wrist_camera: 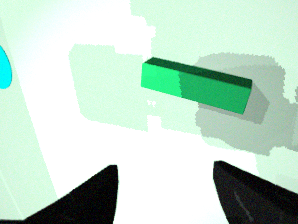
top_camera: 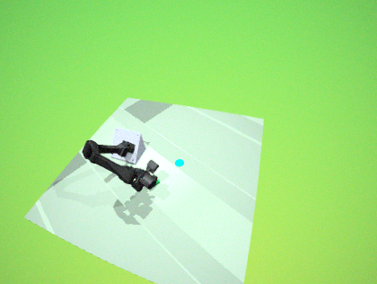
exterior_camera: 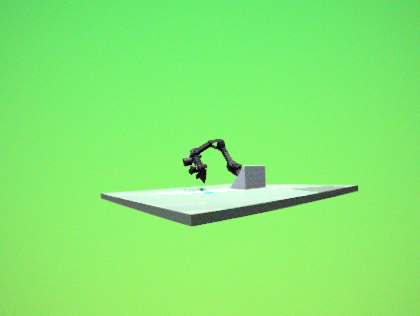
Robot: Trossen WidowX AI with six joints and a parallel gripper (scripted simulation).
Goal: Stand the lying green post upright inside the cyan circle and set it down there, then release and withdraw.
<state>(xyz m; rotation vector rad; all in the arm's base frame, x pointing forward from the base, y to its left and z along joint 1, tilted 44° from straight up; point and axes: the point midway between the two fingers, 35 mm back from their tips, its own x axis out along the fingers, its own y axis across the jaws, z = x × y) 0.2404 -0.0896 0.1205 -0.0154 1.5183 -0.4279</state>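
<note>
Now: gripper tip 5 cm above the green post, 3 cm short of it and 1 cm to the left of it. Also, from my gripper tip: cyan circle 20 cm to the left, 9 cm ahead, 6 cm below.
</note>
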